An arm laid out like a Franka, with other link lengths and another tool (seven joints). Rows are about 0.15 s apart.
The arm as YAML. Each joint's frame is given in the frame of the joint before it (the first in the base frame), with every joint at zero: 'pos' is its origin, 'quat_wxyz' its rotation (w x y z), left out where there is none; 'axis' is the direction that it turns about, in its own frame. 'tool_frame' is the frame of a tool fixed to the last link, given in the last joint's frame.
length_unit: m
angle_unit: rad
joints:
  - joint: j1
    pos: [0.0, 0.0, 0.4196]
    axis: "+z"
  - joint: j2
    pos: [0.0, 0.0, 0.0]
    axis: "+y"
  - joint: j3
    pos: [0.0, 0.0, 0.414]
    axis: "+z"
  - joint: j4
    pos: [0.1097, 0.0, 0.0]
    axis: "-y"
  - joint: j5
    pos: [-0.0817, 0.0, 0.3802]
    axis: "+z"
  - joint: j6
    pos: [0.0, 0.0, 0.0]
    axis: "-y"
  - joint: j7
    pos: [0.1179, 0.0, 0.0]
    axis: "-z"
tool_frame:
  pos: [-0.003, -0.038, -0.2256]
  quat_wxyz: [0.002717, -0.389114, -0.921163, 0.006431]
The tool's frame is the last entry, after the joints.
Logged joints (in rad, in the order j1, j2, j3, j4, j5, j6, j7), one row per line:
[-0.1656, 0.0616, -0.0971, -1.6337, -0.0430, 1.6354, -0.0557]
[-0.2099, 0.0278, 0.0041, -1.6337, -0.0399, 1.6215, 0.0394]
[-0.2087, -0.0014, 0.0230, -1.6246, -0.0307, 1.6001, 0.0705]
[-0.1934, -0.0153, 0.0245, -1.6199, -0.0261, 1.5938, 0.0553]
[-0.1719, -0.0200, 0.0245, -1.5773, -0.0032, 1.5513, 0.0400]
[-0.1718, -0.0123, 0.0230, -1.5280, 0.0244, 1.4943, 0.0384]
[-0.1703, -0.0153, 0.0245, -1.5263, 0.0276, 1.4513, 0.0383]
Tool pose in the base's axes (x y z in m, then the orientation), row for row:
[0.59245, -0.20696, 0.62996, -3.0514, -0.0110, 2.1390]
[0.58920, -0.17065, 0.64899, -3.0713, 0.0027, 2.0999]
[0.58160, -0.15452, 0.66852, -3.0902, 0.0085, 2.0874]
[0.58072, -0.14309, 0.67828, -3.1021, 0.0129, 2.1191]
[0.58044, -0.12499, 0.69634, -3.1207, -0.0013, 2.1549]
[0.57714, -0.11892, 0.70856, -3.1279, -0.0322, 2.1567]
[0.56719, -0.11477, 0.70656, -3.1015, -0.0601, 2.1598]
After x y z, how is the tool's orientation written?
As angles about the fixed x, y, z axes (roll, pitch, yaw), in radians.
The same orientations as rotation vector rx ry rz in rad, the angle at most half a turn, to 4 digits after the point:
[-1.4826, -2.7071, 0.1140]
[-1.5464, -2.6953, 0.0969]
[-1.5708, -2.6982, 0.0760]
[-1.5332, -2.7321, 0.0638]
[-1.4825, -2.7571, 0.0278]
[-1.4685, -2.7378, -0.0049]
[-1.4455, -2.7081, 0.0108]

